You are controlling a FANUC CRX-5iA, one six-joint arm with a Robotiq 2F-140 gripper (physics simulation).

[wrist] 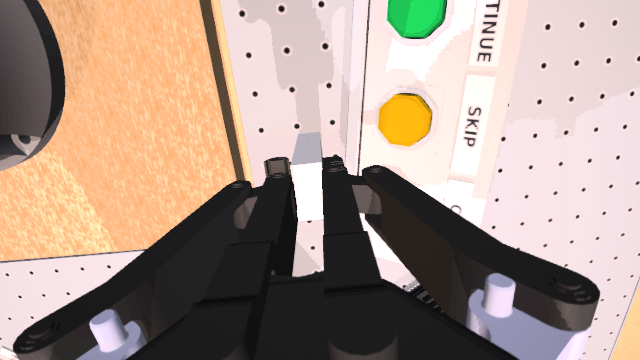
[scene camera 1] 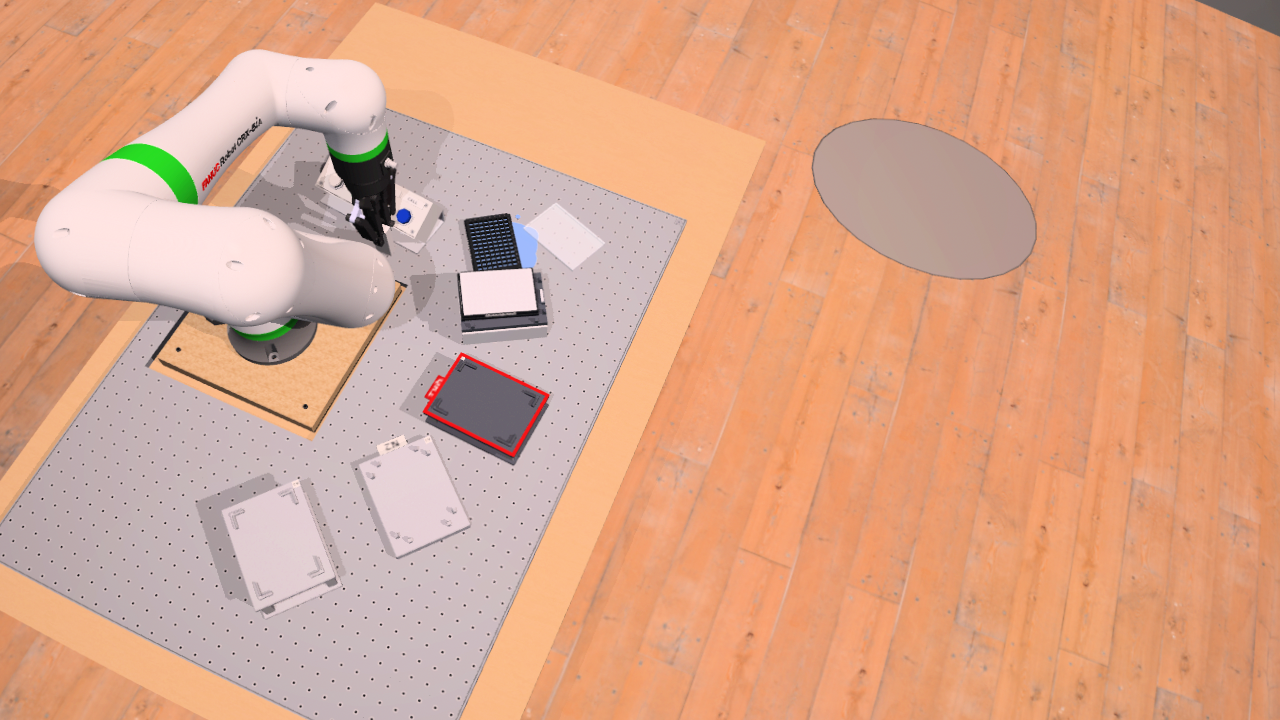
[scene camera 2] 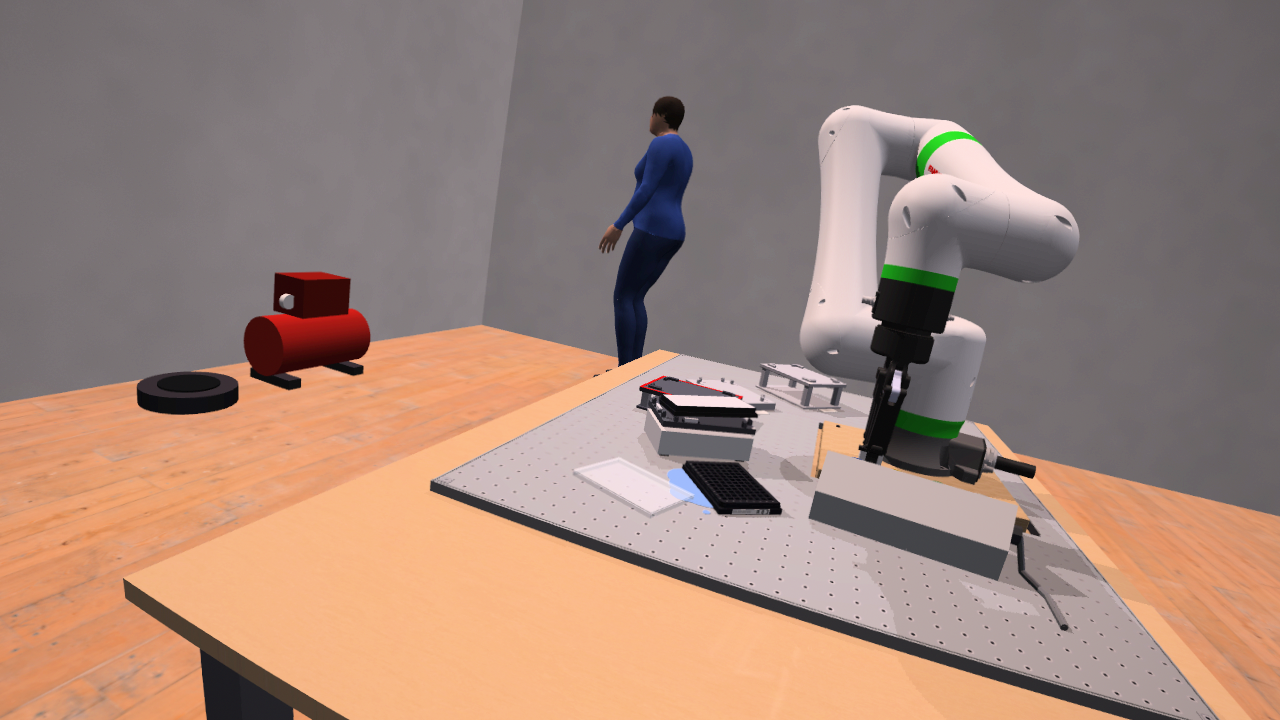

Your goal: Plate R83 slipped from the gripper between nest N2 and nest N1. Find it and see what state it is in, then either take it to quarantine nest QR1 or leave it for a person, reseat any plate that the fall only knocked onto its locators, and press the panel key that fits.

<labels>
clear lid: scene camera 1; scene camera 2
same spot on clear lid: (scene camera 2: 644, 492) = (scene camera 1: 557, 223)
</labels>
